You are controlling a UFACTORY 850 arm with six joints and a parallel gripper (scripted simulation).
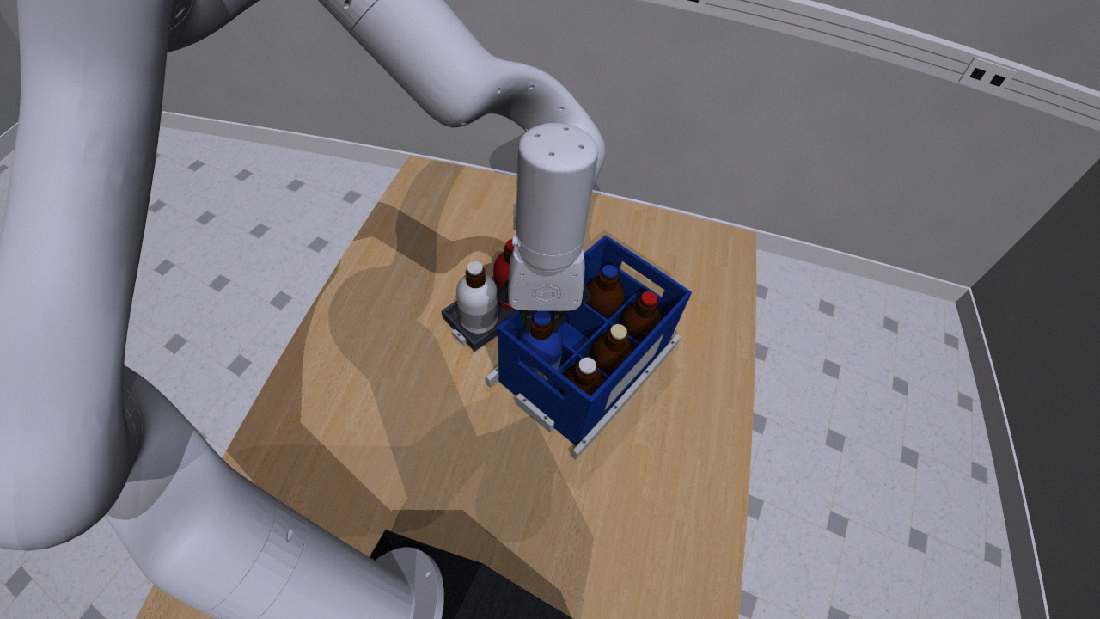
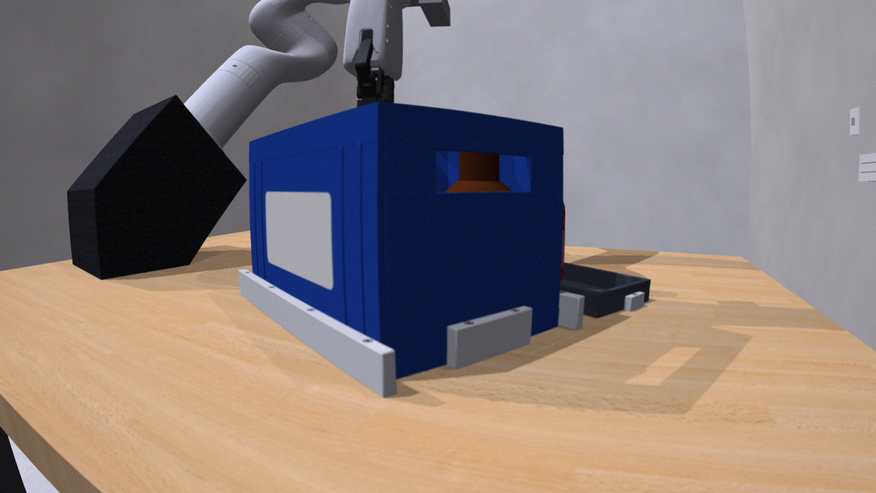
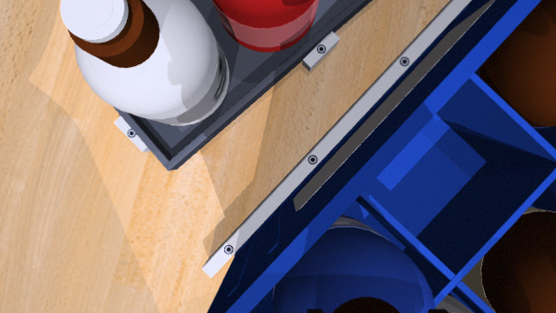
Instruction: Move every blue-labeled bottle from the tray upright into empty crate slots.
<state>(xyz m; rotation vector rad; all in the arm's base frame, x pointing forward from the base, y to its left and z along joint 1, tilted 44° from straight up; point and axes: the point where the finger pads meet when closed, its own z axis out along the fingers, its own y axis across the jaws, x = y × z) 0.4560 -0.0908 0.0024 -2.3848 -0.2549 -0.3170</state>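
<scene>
My gripper is now 70 mm above the blue-labeled bottle. The rest, counted from my hand: white-labeled bottle (140 mm to the left, 110 mm below, 90 mm ahead); blue crate (110 mm below, 80 mm to the right, 60 mm ahead); red-labeled bottle (160 mm ahead, 110 mm below, 90 mm to the left).
</scene>
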